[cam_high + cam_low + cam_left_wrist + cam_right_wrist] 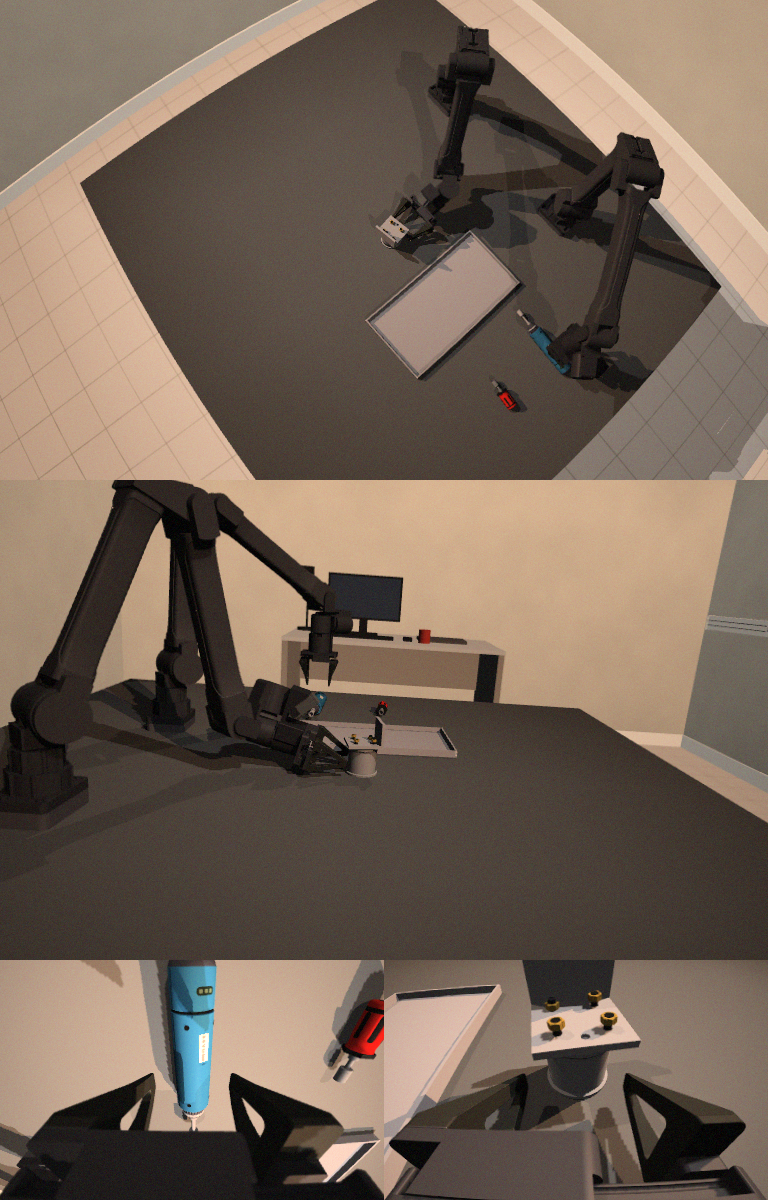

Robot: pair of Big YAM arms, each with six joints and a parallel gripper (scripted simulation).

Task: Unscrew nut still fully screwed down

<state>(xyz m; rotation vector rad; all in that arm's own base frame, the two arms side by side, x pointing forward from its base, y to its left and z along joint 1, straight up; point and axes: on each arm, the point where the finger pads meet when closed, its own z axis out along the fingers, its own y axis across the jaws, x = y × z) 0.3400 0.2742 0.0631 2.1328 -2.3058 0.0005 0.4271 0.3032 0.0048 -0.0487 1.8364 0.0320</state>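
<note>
The joint module is 40 mm ahead of my right hand. From my right hand the other things lie so: shallow grey tray: 40 mm ahead, 250 mm to the left, 20 mm below; then nut: 50 mm ahead, 20 mm to the left, 40 mm above; then grey bracket: 40 mm ahead, 40 mm above.
</note>
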